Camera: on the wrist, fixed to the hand. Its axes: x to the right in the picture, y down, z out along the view.
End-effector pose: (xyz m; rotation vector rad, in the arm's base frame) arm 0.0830 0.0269 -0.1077 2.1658 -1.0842 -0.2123
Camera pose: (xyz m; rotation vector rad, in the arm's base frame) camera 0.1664 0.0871 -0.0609 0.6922 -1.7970 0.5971
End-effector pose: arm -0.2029 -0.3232 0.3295 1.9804 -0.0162 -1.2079
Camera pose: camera -0.1362 -0.2338 0.3112 1.2815 -0.7523 0.1338
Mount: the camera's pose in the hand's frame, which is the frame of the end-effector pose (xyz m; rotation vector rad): 0.0149 -0.0477 -0.1014 -0.3934 0.4282 1.4110
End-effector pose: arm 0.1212 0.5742 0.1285 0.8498 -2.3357 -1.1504
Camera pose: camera 0.1859 0.4840 0.1501 -0.6200 -1.5751 -0.5958
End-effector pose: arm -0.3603 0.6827 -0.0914 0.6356 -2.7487 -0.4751
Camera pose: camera -0.3211 0.6098 -0.0144 -1.1028 -1.9256 -0.3900
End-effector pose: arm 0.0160 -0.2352 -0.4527 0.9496 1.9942 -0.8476
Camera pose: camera -0.0650 -0.1733 -0.4038 1.9328 1.1609 0.5390
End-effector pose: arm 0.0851 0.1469 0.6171 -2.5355 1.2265 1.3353
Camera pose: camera 0.1906 0.1342 0.6556 1.0260 -1.7766 -0.5591
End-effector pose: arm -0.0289 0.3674 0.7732 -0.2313 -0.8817 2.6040
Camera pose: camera -0.0006 0.4641 0.7219 1.1932 0.7619 -1.8126
